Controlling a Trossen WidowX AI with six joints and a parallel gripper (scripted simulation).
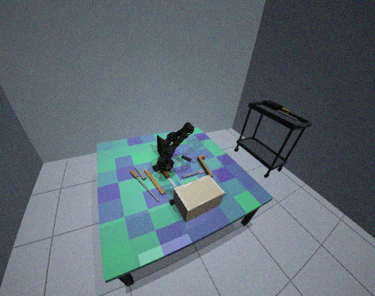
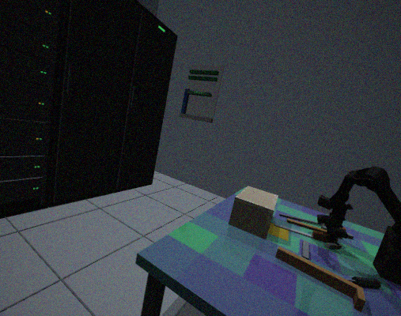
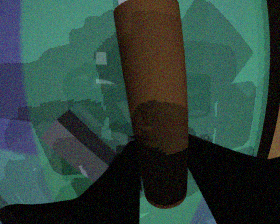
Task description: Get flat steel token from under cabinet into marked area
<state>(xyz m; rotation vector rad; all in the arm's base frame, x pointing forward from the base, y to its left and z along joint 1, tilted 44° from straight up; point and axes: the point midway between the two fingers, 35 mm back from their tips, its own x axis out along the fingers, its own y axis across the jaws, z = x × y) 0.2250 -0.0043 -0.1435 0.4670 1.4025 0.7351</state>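
Now: the short grey piece 40 mm to the left of my gripper tip and 20 mm behind it. The rest, counted from my gripper tip: yellow marked patch (240 mm ahead, 110 mm to the left, 10 mm below); then flat grey bar (190 mm to the right, 60 mm behind); then wooden stick (110 mm to the right, 70 mm ahead).
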